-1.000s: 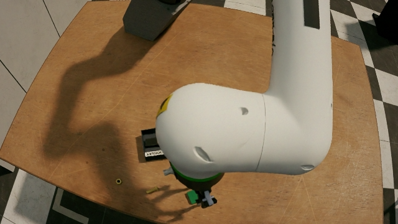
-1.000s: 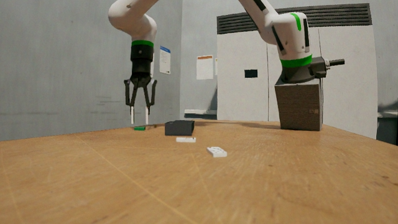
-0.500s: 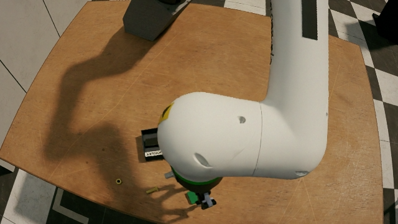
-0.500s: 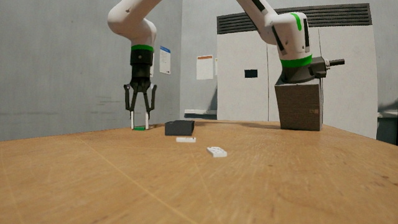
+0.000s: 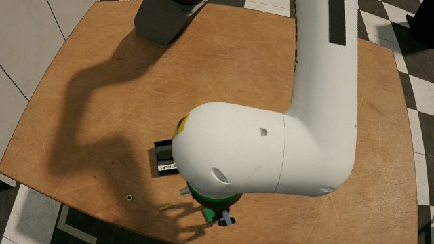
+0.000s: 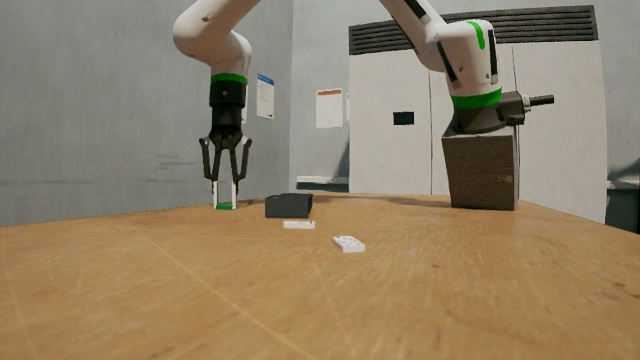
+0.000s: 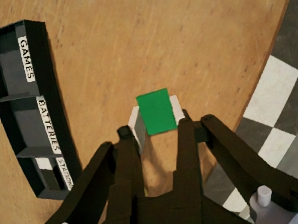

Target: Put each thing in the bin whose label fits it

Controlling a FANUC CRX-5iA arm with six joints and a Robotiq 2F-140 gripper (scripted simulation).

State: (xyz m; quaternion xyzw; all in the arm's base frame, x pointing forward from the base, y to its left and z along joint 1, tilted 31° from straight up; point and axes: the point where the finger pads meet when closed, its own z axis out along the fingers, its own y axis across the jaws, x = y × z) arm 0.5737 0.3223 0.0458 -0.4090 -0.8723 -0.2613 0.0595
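My gripper is now 30 mm above the flat green block. Also, from my hand: yellow bolt 30 mm ahead, 120 mm to the right, 30 mm below; yellow nut 50 mm ahead, 220 mm to the right, 30 mm below; black three-part bin tray 150 mm behind, 80 mm to the right, 10 mm below.
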